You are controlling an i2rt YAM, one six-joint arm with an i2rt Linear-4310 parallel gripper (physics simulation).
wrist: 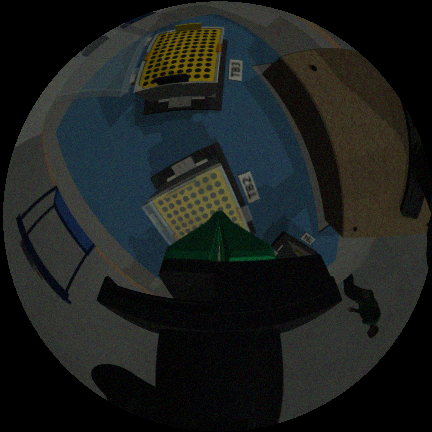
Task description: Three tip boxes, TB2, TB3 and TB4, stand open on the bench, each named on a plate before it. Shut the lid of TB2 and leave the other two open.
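Frame: origin at the arm's base, x down, y back, z left, level; millimetres.
Seen in the pictures: gripper, between the fingertips: [218, 216].
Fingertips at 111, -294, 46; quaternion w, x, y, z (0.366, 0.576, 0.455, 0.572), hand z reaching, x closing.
Observation:
Pixels of each thing's top centre, then the offset from my fingertips to it, as dx, dy, dz. Level surfaces: height alone.
- Box TB2, centre of its top: [217, 232] +5, -8, +20
- Box TB3, centre of its top: [178, 42] +8, +26, -194
- top with its plate, height of its surface: dx +80
- third box, centre of its top: [302, 276] +16, +110, +203
- blue mat, height of its surface: dx +82
Box TB2 [200, 197] is in the middle of the wrist view, behind its name plate [248, 187]. Its yellow rack looks pale through a clear lid that lies over it; the near part is hidden by the fingers. Box TB3 [186, 54] stands at the top with its plate [235, 70], its yellow rack uncovered and its clear lid [102, 72] folded out to the left. A third box [295, 246] shows in part at the lower right behind my gripper; its lid cannot be made out. My gripper [218, 216] is shut and empty, its green fingertips over TB2's near part in the view.
A brown speckled block [350, 150] with a dark side stands at the right of the blue mat [90, 127]. A blue-framed rack [75, 220] is beyond the left bench edge. A small dark green figure [368, 305] is at the lower right.

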